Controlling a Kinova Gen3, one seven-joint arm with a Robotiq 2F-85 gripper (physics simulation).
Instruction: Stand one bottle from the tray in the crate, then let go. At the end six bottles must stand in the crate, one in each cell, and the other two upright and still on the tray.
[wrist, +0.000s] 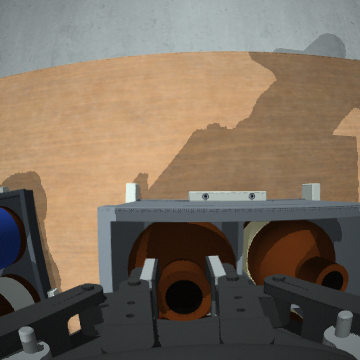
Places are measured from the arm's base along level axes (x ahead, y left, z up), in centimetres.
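Pixels of known places: gripper, between the fingertips: (182, 273).
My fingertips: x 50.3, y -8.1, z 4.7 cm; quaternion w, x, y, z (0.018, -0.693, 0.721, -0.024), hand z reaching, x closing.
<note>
Ahead of a thing's pixels: the offset from my fingertips to its middle. "spot": to the spot under its first point. Level surfaces: height alone.
My gripper (182, 273) is shut on the neck of a brown bottle @[dz -4.5, dx -0.7, dy +0.0 cm] (184, 240), whose dark mouth faces the camera between the two fingertips. That bottle is upright, inside the left cell of the crate @[dz -7.8, dx -10.3, dy -3.9 cm] (230, 214); its base is hidden, so I cannot tell if it touches the crate floor. Another brown bottle @[dz -8.0, dx -2.2, dy -9.4 cm] (287, 250) with a cream label stands in the cell to the right. The tray @[dz -15.2, dx -7.9, dy +21.0 cm] (42, 250) at the left edge holds a bottle with a blue label @[spot: dz -11.1, dx +1.1, dy +17.9 cm] (7, 237) and a bottle with a white label @[spot: dz -11.3, dx -5.4, dy +18.1 cm] (16, 295), both partly cut off.
The crate's far wall carries a pale plate @[dz -15.0, dx +3.7, dy -5.4 cm] (227, 196) with two screws and two pale posts @[spot: dz -13.5, dx +4.9, dy +4.2 cm] (132, 192) @[spot: dz -13.7, dx +3.1, dy -14.7 cm] (311, 192). The wooden table @[dz -16.5 cm] (100, 125) runs beyond the crate to a curved edge, with grey floor (150, 25) past it. A strip of table lies between tray and crate.
</note>
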